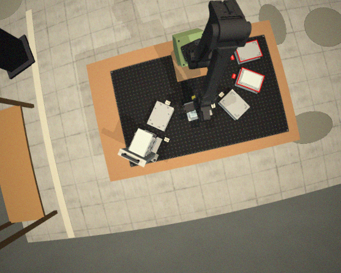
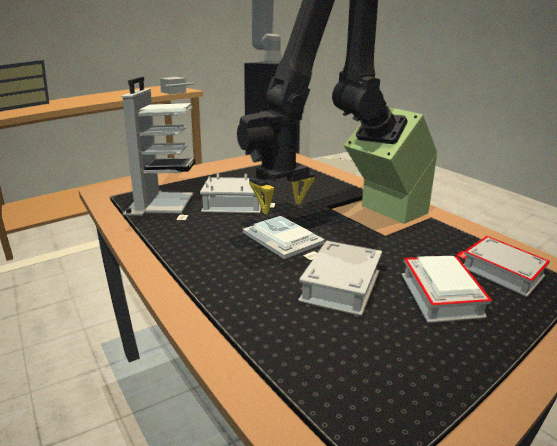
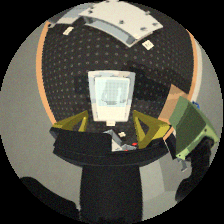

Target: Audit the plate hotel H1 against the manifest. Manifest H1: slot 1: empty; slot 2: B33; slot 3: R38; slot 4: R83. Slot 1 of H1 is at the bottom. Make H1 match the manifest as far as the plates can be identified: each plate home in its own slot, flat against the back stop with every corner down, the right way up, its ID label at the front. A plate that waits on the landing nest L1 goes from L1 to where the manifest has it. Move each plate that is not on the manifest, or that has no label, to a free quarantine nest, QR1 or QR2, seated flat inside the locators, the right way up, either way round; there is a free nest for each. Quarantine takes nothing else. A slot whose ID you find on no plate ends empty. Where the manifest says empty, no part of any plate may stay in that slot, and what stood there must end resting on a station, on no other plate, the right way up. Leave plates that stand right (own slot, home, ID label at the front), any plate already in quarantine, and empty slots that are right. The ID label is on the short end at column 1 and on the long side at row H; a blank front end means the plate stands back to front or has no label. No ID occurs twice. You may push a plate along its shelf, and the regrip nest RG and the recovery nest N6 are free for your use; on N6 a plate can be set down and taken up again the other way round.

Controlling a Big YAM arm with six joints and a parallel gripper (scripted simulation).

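Right now my hand is 8 cm above the flat nest. Also, from my hand: dark plate: 4 cm ahead, 38 cm to the right, 3 cm above; plate hotel H1: 9 cm ahead, 44 cm to the right, 8 cm above; N6 tag: 2 cm ahead, 10 cm to the left, 9 cm below.
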